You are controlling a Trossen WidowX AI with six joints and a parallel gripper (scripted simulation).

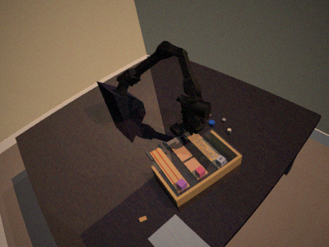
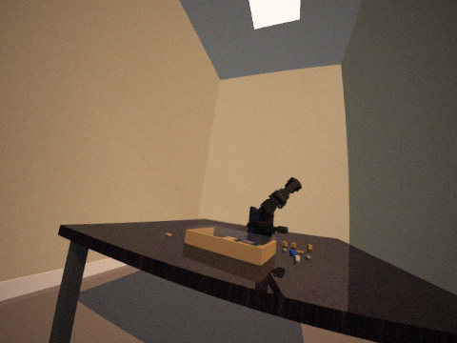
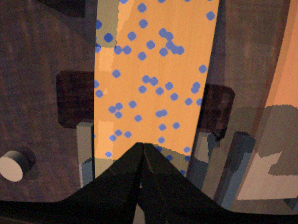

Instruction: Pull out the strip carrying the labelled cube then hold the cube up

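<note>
Now: the dotted strip 10 cm ahead of my gripper tip. Round my gripper tip: blue cylinder (13 cm to the left).
</note>
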